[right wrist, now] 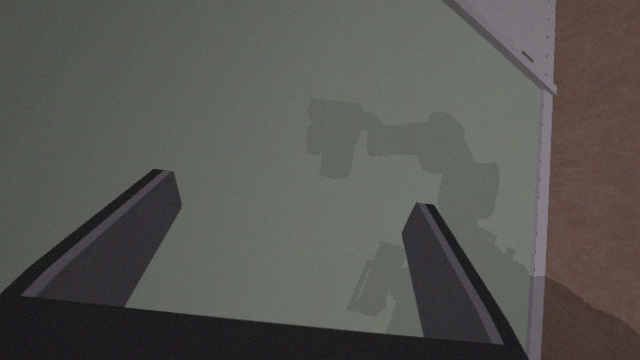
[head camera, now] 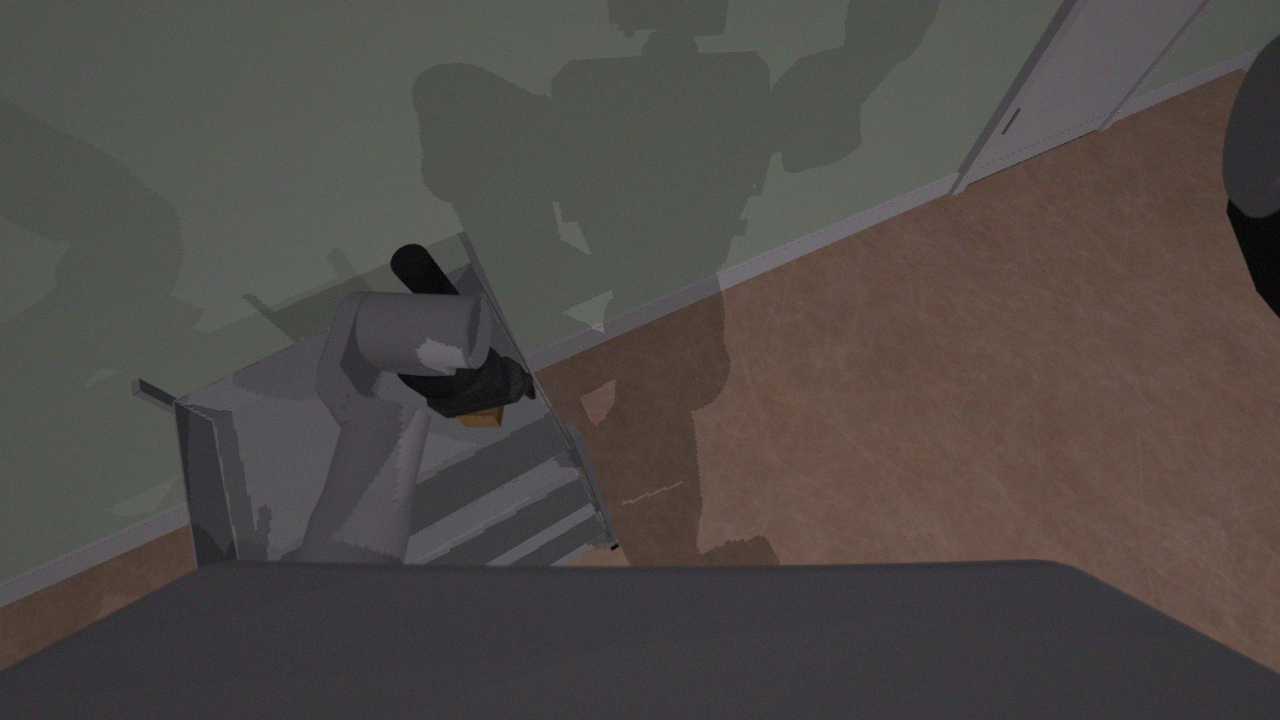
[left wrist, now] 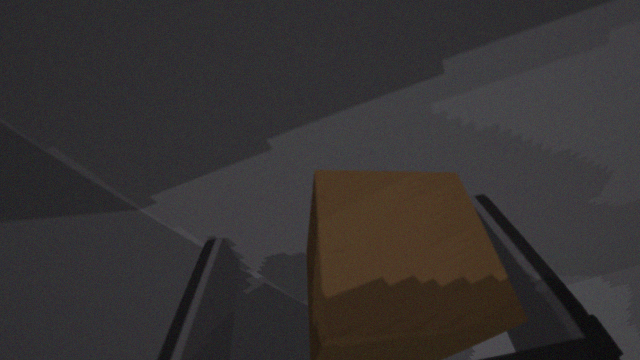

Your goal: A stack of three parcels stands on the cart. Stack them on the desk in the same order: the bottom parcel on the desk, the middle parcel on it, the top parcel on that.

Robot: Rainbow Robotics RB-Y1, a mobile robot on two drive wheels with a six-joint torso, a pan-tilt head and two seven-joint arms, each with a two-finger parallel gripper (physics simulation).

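Places are measured from the robot's base along level axes (x ahead, y left, z up), in millimetres.
Pixels of known places: left gripper, fingertip midpoint: (head camera: 493,401) (left wrist: 344,233); right gripper, fingertip midpoint: (right wrist: 295,203).
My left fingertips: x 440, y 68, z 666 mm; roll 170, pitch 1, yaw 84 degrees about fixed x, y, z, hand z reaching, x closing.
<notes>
For each thing: its top centre in the pictures, then the offset to it from my left fingertips. "*": a spot on its surface instead. Level surfaces: height alone.
- orange-brown parcel, top centre: (left wrist: 398,354) (head camera: 474,392) 4 mm back, 12 mm left, 48 mm up
- grey surface, surface height: 2 mm down
- raised panel, surface spot: (head camera: 204,474) * 12 mm ahead, 373 mm left, 30 mm up
- Brown floor, surface height: 664 mm down
An orange-brown parcel (head camera: 483,418) (left wrist: 400,230) shows partly behind my left gripper in the head view, over a grey surface (head camera: 277,429) (left wrist: 370,135). I cannot tell whether that surface is the cart or the desk. My left gripper (left wrist: 344,233) is open. In the left wrist view the parcel appears between its two fingers, nearer the right one, and is not gripped. My right gripper (right wrist: 295,203) is open and empty, facing the green wall. Other parcels cannot be made out; my left arm hides part of the grey surface.
The grey furniture has a raised panel (head camera: 204,474) at its left and a thin rail along its right side, close to the green wall (head camera: 295,134). Brown floor (head camera: 939,385) lies to the right. A white door (head camera: 1074,80) is at the upper right. My torso covers the bottom of the head view.
</notes>
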